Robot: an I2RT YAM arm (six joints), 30 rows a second.
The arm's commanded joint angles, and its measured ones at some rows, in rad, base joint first. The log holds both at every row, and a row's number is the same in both.
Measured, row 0:
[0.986, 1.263, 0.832, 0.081, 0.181, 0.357]
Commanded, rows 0 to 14:
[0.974, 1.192, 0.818, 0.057, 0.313, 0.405]
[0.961, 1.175, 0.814, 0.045, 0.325, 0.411]
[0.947, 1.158, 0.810, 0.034, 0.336, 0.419]
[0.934, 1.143, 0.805, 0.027, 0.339, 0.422]
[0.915, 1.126, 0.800, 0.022, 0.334, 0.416]
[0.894, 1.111, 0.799, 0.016, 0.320, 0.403]
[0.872, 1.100, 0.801, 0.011, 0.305, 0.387]
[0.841, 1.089, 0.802, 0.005, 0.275, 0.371]
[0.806, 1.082, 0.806, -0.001, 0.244, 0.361]
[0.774, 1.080, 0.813, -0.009, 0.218, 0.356]
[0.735, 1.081, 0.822, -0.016, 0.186, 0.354]
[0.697, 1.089, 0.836, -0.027, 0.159, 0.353]
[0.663, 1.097, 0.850, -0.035, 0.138, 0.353]
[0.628, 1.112, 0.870, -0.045, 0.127, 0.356]
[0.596, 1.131, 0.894, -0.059, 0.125, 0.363]
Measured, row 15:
[0.657, 1.110, 0.834, -0.014, 0.181, 0.368]
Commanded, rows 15 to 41:
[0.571, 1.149, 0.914, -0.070, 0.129, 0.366]
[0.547, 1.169, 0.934, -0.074, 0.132, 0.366]
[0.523, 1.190, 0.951, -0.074, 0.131, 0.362]
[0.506, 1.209, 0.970, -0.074, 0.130, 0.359]
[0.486, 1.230, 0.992, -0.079, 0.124, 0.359]
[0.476, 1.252, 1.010, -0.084, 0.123, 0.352]
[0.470, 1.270, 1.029, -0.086, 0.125, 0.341]
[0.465, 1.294, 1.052, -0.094, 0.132, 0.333]
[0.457, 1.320, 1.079, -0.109, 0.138, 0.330]
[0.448, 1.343, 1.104, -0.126, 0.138, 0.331]
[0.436, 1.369, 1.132, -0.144, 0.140, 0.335]
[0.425, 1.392, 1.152, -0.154, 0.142, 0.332]
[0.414, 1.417, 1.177, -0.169, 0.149, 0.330]
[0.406, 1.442, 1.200, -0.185, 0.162, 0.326]
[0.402, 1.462, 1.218, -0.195, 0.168, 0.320]
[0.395, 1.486, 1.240, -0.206, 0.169, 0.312]
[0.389, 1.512, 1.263, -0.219, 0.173, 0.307]
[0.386, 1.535, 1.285, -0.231, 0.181, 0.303]
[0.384, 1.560, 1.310, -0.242, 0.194, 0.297]
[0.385, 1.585, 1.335, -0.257, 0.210, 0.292]
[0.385, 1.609, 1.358, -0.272, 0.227, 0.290]
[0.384, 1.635, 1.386, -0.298, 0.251, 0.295]
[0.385, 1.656, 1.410, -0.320, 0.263, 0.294]
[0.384, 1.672, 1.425, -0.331, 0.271, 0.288]
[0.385, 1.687, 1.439, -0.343, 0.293, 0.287]
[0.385, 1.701, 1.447, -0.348, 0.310, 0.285]
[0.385, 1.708, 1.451, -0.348, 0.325, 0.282]
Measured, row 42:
[0.384, 1.697, 1.422, -0.287, 0.245, 0.298]
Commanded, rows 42 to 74:
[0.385, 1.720, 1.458, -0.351, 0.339, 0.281]
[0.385, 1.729, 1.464, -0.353, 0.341, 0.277]
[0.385, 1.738, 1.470, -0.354, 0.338, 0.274]
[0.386, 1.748, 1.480, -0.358, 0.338, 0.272]
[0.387, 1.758, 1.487, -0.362, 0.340, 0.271]
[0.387, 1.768, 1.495, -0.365, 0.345, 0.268]
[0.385, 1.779, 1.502, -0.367, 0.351, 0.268]
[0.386, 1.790, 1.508, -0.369, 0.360, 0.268]
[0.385, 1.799, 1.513, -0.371, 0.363, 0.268]
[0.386, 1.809, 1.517, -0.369, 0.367, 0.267]
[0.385, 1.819, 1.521, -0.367, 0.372, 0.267]
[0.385, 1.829, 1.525, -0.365, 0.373, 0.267]
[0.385, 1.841, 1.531, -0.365, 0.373, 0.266]
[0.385, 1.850, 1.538, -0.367, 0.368, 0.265]
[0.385, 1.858, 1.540, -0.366, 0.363, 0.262]
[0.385, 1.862, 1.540, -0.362, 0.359, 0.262]
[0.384, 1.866, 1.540, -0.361, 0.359, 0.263]
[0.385, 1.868, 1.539, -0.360, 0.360, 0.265]
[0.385, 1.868, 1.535, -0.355, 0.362, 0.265]
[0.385, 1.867, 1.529, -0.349, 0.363, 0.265]
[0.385, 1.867, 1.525, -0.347, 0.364, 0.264]
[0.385, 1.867, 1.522, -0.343, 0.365, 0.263]
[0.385, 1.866, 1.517, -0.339, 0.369, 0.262]
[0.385, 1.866, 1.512, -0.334, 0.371, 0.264]
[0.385, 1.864, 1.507, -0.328, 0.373, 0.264]
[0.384, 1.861, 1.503, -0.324, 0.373, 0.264]
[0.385, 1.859, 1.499, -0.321, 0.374, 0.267]
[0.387, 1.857, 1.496, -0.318, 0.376, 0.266]
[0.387, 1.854, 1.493, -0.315, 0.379, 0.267]
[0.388, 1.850, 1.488, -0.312, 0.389, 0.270]
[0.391, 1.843, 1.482, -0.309, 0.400, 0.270]
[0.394, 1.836, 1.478, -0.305, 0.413, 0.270]
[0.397, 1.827, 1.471, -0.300, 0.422, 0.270]
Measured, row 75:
[0.388, 1.861, 1.498, -0.310, 0.375, 0.270]
